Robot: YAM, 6 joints.
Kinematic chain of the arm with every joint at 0, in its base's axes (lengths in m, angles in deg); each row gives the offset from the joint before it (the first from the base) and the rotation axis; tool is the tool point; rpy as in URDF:
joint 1: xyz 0 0 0.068 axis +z
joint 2: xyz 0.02 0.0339 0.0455 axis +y
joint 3: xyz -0.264 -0.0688 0 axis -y
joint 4: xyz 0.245 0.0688 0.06 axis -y
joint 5: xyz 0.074 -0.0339 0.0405 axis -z
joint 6: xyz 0.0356 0 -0.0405 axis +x
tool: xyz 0 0 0 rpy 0 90 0
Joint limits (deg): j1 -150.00..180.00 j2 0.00..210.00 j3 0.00..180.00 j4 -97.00..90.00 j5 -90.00..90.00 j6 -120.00..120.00
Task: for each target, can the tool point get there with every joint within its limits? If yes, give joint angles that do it. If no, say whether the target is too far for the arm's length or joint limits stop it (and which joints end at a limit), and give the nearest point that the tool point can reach.
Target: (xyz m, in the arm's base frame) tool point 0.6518 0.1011 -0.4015
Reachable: no: too far | nearest point 0.5073 0.0787 -0.2652 | short by 0.200 m
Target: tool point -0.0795 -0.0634 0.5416
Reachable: yes | joints 52.55 22.25 75.39 21.36 -43.66 -10.50
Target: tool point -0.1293 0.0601 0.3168
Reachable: yes | joints 141.13 41.66 22.18 58.78 -74.46 -87.74
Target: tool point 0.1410 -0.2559 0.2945
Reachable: yes | joints -66.18 74.47 45.40 25.12 -46.16 49.94
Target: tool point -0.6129 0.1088 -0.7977
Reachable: no: too far | nearest point -0.3989 0.0708 -0.3447 | short by 0.502 m
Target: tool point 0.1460 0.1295 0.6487
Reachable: yes | joints 50.52 94.88 127.50 72.21 58.47 60.40
